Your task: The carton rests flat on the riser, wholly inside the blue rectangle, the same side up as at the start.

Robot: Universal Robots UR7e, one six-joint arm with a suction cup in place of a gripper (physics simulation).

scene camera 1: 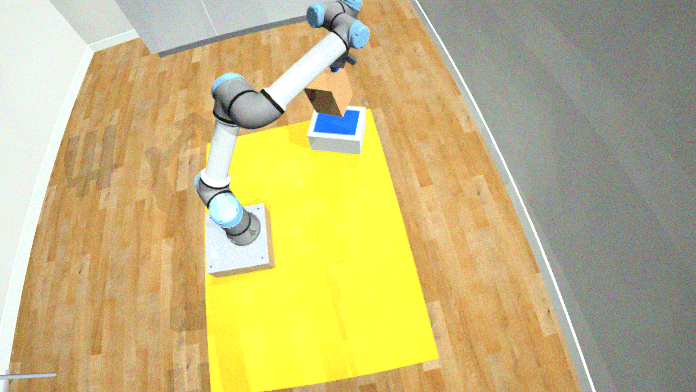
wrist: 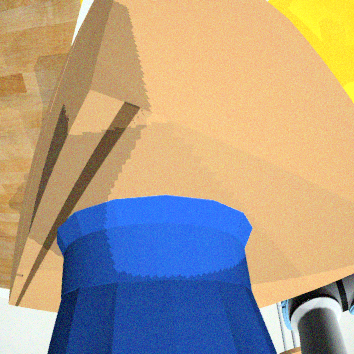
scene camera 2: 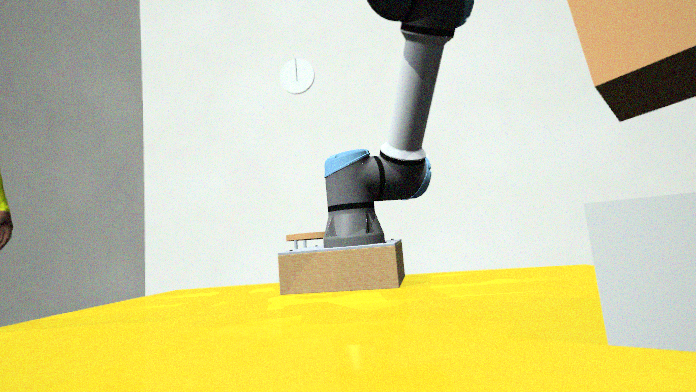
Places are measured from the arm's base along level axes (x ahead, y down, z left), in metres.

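Pixels of known places: end effector, tool point: (scene camera 1: pixel 332 71) (wrist: pixel 165 251); arm's base, origin of the base link: (scene camera 1: pixel 243 229) (scene camera 2: pixel 354 244).
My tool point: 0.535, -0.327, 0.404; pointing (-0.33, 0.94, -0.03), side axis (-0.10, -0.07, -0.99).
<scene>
Ahead of a thing's pixels: the offset from my tool point to its top centre, as dx, dy, dz. Level surfaces: height alone.
The orange-brown carton {-0.026, -0.012, -0.007} (scene camera 1: pixel 342 90) (scene camera 2: pixel 645 40) (wrist: pixel 225 100) hangs tilted in the air from my suction cup. In scene camera 1 it appears over the back left part of the white riser {-0.014, +0.306, -0.004} (scene camera 1: pixel 335 144) (scene camera 2: pixel 645 275); scene camera 2 shows a gap between its low edge and the riser top. My blue suction cup (scene camera 1: pixel 335 69) (wrist: pixel 155 240) is against the carton's upper side, so my gripper is shut on it. The blue rectangle {-0.014, +0.306, -0.004} (scene camera 1: pixel 336 126) on the riser top is partly hidden behind the carton in scene camera 1. The riser does not show in the wrist view.
The riser stands at the far right corner of the yellow mat {dy +0.426} (scene camera 1: pixel 320 225) (scene camera 2: pixel 325 340). The arm's base stands on a pedestal (scene camera 1: pixel 220 255) (scene camera 2: pixel 340 272) at the mat's left edge. A grey cabinet (scene camera 1: pixel 240 15) is behind. Part of a person's hand (scene camera 2: pixel 5 229) shows at the left.
</scene>
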